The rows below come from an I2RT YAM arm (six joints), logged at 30 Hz.
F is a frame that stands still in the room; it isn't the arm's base.
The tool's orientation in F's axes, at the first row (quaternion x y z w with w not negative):
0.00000, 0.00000, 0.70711, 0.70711
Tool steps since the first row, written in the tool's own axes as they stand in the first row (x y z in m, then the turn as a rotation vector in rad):
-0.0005, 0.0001, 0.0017, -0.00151, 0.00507, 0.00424
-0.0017, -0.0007, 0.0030, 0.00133, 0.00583, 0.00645
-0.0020, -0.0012, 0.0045, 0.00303, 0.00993, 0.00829
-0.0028, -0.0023, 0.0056, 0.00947, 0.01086, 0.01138
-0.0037, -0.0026, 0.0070, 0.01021, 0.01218, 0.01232
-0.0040, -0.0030, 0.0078, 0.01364, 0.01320, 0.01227
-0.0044, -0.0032, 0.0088, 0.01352, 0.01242, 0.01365
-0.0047, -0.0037, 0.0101, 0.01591, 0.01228, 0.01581
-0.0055, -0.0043, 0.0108, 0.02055, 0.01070, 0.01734
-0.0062, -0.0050, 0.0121, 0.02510, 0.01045, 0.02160
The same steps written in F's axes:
-0.0001, -0.0005, 0.0017, -0.00507, -0.00151, 0.00424
0.0007, -0.0017, 0.0030, -0.00583, 0.00133, 0.00645
0.0012, -0.0020, 0.0045, -0.00993, 0.00303, 0.00829
0.0023, -0.0028, 0.0056, -0.01086, 0.00947, 0.01138
0.0026, -0.0037, 0.0070, -0.01218, 0.01021, 0.01232
0.0030, -0.0040, 0.0078, -0.01320, 0.01364, 0.01227
0.0032, -0.0044, 0.0088, -0.01242, 0.01352, 0.01365
0.0037, -0.0047, 0.0101, -0.01228, 0.01591, 0.01581
0.0043, -0.0055, 0.0108, -0.01070, 0.02055, 0.01734
0.0050, -0.0062, 0.0121, -0.01045, 0.02510, 0.02160

